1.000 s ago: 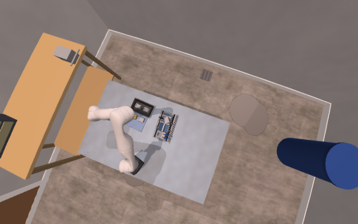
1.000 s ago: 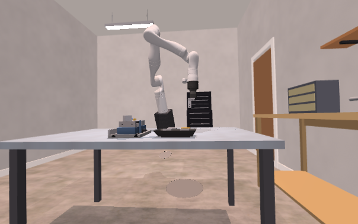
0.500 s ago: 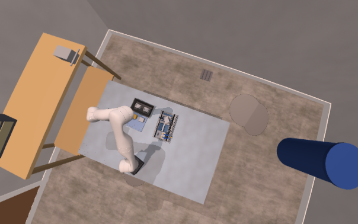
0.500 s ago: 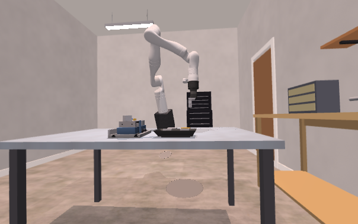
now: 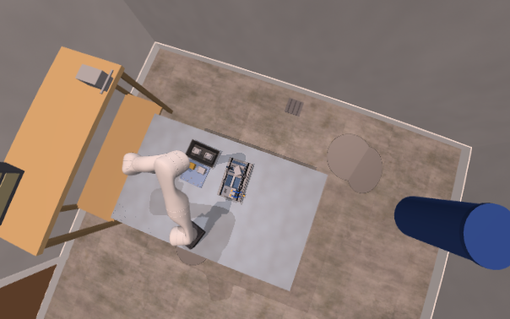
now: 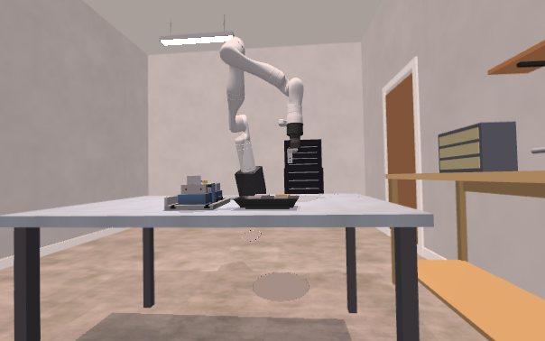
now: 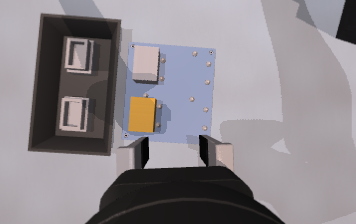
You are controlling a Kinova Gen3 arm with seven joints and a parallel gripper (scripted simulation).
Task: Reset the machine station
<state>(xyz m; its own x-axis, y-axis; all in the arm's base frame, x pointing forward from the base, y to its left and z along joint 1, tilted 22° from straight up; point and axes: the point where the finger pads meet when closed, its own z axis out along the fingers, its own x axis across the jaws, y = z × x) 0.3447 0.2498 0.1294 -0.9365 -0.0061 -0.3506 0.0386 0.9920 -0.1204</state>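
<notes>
My gripper is now 5 cm short of the yellow brass blank, 4 cm to the left of it and 17 cm above it. From my hand the other things lie so: vise (4 cm ahead, 39 cm to the right, 16 cm below).
</notes>
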